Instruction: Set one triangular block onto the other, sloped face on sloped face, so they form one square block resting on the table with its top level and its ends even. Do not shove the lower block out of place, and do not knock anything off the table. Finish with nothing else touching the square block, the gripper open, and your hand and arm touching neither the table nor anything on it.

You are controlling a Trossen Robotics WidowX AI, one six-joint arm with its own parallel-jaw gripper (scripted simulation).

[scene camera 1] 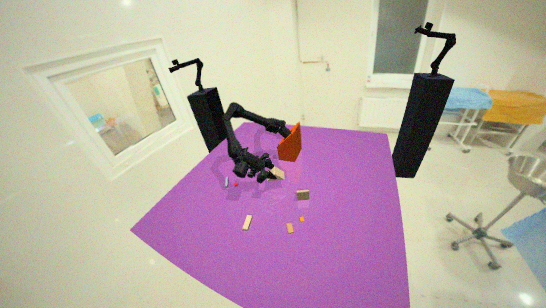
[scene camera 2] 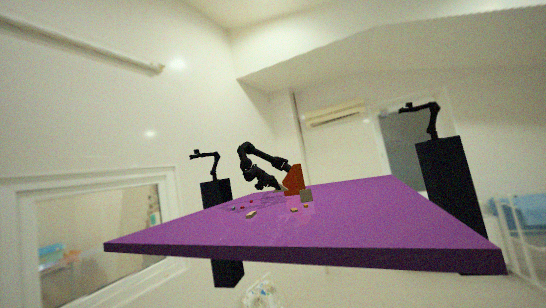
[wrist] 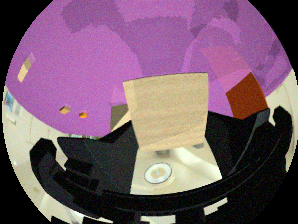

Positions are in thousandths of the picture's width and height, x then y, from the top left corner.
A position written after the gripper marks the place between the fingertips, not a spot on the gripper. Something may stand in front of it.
Observation:
The gripper (wrist: 565,525) holds a triangular block (wrist: 565,498).

